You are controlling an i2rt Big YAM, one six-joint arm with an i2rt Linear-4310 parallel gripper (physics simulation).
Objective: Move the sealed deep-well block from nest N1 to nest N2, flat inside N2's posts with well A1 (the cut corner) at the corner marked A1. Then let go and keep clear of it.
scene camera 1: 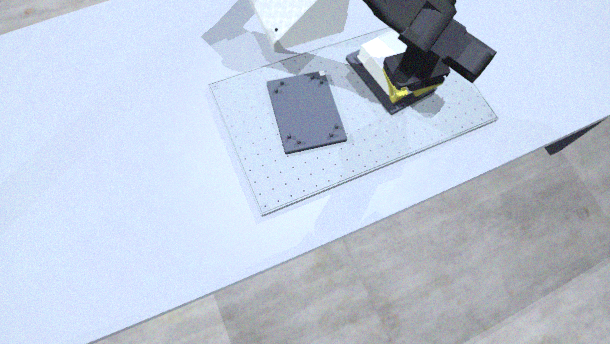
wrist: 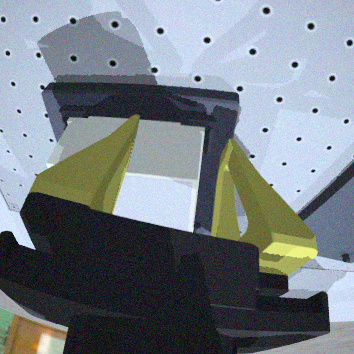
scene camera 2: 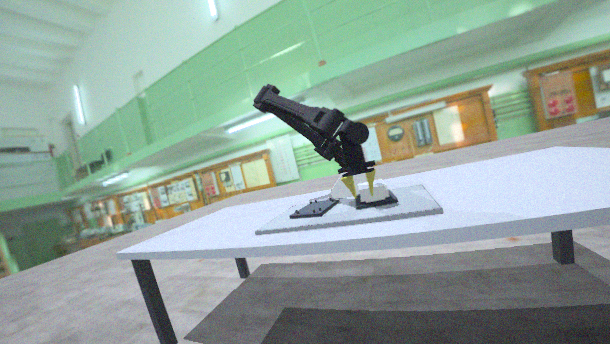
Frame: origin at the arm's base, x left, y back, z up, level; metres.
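Seen in the pictures: gripper, fingertip midpoint: (scene camera 1: 403, 97) (wrist: 181, 134) (scene camera 2: 364, 197).
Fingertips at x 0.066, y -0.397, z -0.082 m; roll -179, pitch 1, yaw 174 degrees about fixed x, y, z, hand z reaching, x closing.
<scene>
Pixels of each thing's top centre, then the offset from my fingertips to it. "spot": a spot on its surface instead. Level surfaces: height alone.
- white deep-well block, top centre: (wrist: 128, 232) (scene camera 1: 396, 58) (scene camera 2: 371, 184) dy +0.075, dx +0.023, dz +0.022 m
- dark nest N1, top centre: (wrist: 139, 190) (scene camera 1: 392, 69) (scene camera 2: 373, 194) dy +0.074, dx +0.023, dz -0.014 m
- nest N2, top centre: (scene camera 1: 306, 106) (scene camera 2: 314, 204) dy +0.063, dx -0.181, dz -0.010 m
- perforated board, top centre: (wrist: 277, 175) (scene camera 1: 355, 100) (scene camera 2: 344, 206) dy +0.048, dx -0.076, dz -0.031 m
- white table, surface height: dz -0.044 m
- small white tag, surface spot: (scene camera 1: 322, 73) spot: dy +0.126, dx -0.113, dz -0.020 m
The white deep-well block (scene camera 1: 382, 47) (scene camera 2: 379, 192) (wrist: 160, 195) sits in the dark nest N1 (scene camera 1: 371, 80) (scene camera 2: 392, 200) (wrist: 225, 114). My gripper (scene camera 1: 419, 94) (scene camera 2: 363, 195) (wrist: 181, 134) is open, pointing down at the block, its yellow fingers low. In the wrist view one finger overlaps the block's left part and the other stands past its right side, with a gap. The arm hides part of the block, and I cannot make out its cut corner. The dark plate of nest N2 (scene camera 1: 307, 112) (scene camera 2: 315, 208) (wrist: 332, 215) holds no block; small posts stand near its corners.
Both nests stand on a perforated board (scene camera 1: 370, 150) (scene camera 2: 420, 202) on the white table (scene camera 1: 125, 150) (scene camera 2: 200, 235). A pale wedge-shaped object (scene camera 1: 320, 20) stands behind the board, near N2. A small white tag (scene camera 1: 322, 73) is at N2's back right corner in scene camera 1.
</scene>
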